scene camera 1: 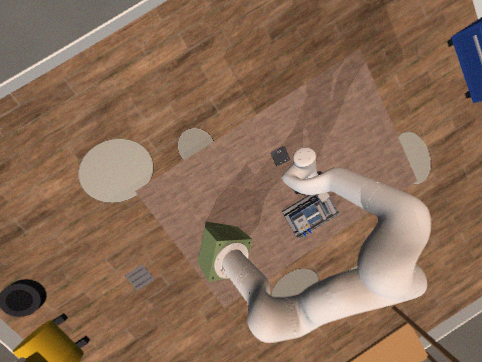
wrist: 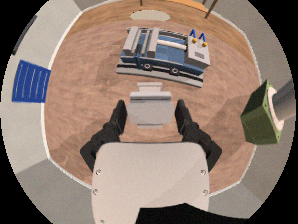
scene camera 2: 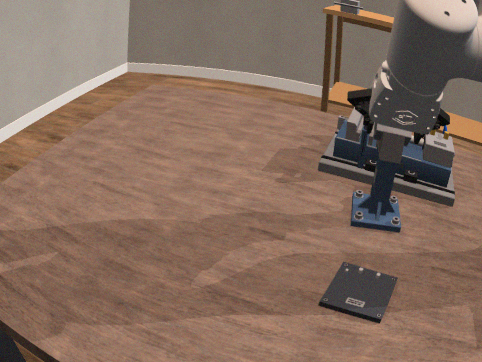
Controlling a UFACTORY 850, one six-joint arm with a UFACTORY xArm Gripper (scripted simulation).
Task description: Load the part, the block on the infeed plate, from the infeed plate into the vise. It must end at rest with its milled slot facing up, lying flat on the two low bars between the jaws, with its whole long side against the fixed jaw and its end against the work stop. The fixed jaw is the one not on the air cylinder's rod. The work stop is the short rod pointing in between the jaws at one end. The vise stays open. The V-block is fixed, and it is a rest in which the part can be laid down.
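Note:
I can see my gripper in the pictures, and the wrist view shows it to me too. There is a part as well, and I also see an air cylinder.

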